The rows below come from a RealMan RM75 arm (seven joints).
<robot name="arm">
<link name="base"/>
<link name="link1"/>
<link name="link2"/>
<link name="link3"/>
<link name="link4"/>
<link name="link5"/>
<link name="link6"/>
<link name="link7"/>
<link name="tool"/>
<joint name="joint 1" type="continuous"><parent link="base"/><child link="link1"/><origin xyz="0 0 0.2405" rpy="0 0 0"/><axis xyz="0 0 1"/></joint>
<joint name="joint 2" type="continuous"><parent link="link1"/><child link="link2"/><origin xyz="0 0 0" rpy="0 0 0"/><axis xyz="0 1 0"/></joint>
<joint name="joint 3" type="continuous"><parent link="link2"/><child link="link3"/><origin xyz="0 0 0.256" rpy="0 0 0"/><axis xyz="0 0 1"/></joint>
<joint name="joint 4" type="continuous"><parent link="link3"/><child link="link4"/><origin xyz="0 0 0" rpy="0 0 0"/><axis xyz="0 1 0"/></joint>
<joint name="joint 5" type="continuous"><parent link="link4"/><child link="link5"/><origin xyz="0 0 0.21" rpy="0 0 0"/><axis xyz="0 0 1"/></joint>
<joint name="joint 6" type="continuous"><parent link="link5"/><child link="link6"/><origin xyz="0 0 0" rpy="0 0 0"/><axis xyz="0 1 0"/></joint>
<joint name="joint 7" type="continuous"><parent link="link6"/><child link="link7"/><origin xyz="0 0 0.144" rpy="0 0 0"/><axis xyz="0 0 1"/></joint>
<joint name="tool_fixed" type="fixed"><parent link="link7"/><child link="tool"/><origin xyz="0 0 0" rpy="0 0 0"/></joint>
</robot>
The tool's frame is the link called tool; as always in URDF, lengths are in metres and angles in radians. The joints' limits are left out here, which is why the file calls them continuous.
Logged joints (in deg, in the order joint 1, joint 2, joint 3, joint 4, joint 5, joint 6, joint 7), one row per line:
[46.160 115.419 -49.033 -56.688 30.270 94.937 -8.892]
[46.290 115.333 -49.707 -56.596 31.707 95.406 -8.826]
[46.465 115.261 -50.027 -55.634 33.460 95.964 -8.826]
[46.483 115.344 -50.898 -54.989 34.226 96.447 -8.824]
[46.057 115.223 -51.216 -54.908 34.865 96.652 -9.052]
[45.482 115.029 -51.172 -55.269 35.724 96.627 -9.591]
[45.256 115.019 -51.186 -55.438 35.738 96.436 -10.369]
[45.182 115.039 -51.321 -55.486 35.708 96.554 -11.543]
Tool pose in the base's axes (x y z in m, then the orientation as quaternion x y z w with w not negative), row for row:
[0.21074 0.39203 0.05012 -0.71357 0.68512 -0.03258 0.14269]
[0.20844 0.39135 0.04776 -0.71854 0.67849 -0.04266 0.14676]
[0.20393 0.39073 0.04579 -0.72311 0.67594 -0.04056 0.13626]
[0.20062 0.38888 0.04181 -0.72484 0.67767 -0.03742 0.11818]
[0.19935 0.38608 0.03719 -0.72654 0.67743 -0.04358 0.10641]
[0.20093 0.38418 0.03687 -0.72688 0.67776 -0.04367 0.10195]
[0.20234 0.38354 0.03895 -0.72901 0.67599 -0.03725 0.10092]
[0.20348 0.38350 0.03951 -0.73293 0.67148 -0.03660 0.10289]
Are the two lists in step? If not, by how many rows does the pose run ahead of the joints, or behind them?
The pose runs 1 row behind the joints: the pose in row i belongs to the joints in row i - 1.
